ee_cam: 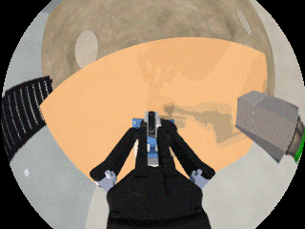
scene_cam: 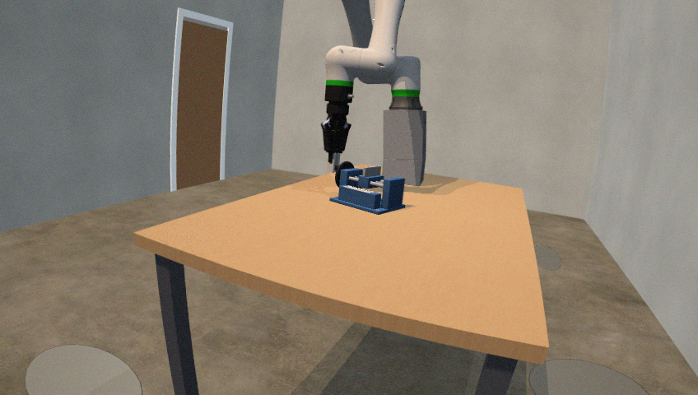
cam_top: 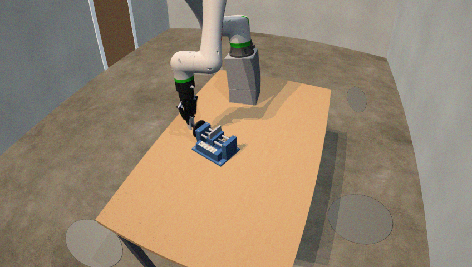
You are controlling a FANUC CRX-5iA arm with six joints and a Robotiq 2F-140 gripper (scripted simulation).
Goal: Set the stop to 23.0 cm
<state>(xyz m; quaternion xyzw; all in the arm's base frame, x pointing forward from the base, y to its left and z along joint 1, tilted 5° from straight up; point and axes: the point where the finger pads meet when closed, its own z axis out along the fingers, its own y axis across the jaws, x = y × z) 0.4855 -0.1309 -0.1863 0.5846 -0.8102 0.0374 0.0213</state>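
Now: the grey stop plate 14 cm to the left of my hand, 3 cm below it and 3 cm ahead of it. Round my hand: black handwheel (2 cm to the left, 2 cm below).
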